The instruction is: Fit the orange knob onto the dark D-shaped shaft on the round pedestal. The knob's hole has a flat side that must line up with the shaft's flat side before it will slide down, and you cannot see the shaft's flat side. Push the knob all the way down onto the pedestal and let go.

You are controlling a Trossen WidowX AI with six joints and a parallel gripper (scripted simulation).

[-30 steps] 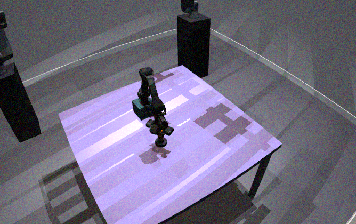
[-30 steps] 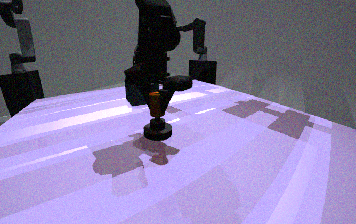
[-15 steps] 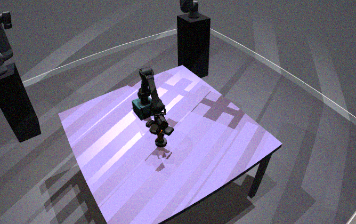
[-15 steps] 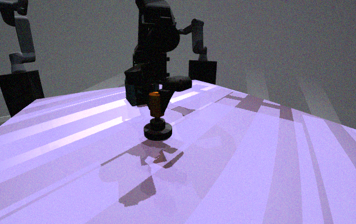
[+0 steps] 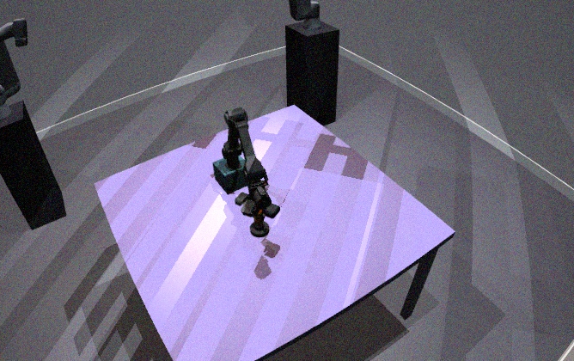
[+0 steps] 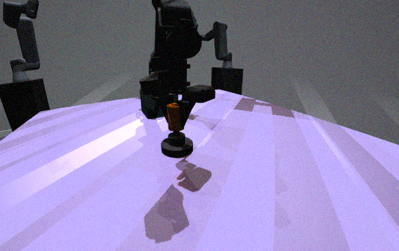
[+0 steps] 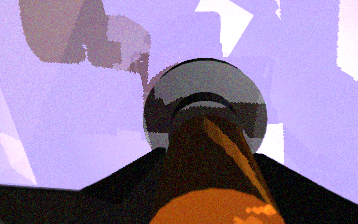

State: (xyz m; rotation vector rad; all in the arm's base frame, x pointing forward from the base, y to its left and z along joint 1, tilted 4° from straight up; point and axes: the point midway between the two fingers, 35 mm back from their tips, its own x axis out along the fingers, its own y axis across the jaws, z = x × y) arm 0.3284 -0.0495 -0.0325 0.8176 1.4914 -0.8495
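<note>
The orange knob is 20 mm above my gripper tip. From my gripper tip the other things lie so: dark round pedestal 40 mm below.
</note>
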